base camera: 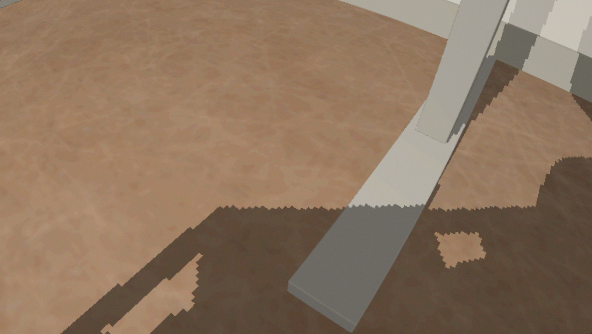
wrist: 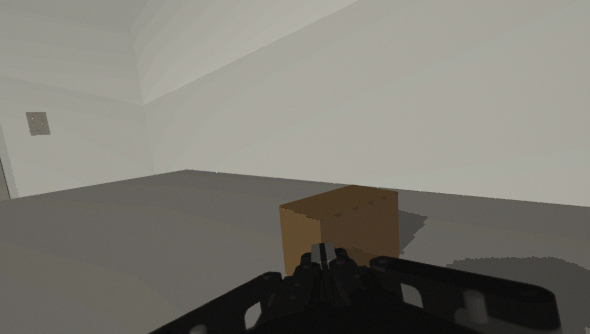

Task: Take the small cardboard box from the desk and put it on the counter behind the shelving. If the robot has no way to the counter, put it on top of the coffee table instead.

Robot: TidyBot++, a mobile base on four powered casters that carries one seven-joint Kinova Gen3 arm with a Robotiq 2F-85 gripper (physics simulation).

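Places are measured from the arm's base along level axes (x ahead, y left, z up), in millimetres.
Pixels of known places: gripper, fingertip midpoint: [wrist: 324, 258].
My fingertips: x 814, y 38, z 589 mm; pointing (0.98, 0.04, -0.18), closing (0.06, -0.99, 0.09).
For each thing: its top centre in the pictures, then the offset to it from my fingertips. "pt": a spot on its surface instead. Level surfaces: height alone.
- small cardboard box, top centre: [wrist: 339, 198] 52 mm ahead, 15 mm right, 25 mm up
- grey desk top, surface height: 35 mm down
- wall plate, top centre: [wrist: 35, 112] 974 mm ahead, 1410 mm left, 292 mm up
- slanting leg, surface spot: [base camera: 455, 75] pt 332 mm back, 283 mm right, 850 mm down
- brown floor, surface height: 985 mm down
The small cardboard box [wrist: 359, 225] stands upright on the grey desk top [wrist: 125, 225], right of the middle in the wrist view, one corner edge towards the camera. My gripper [wrist: 324, 258] is shut with its fingertips together and nothing between them. The fingertips overlap the lower front of the box in the picture; the gap between them and the box cannot be told. The gripper hides the box's lower edge. The counter, the shelving and the coffee table do not show in either view.
A pale wall [wrist: 400, 110] stands behind the desk top, with a corner at the left and a wall plate [wrist: 38, 123]. In the base camera view a grey foot bar [base camera: 370, 235] with a slanting leg [base camera: 455, 75] stands on the brown floor [base camera: 200, 125], near a pale wall base at the top right.
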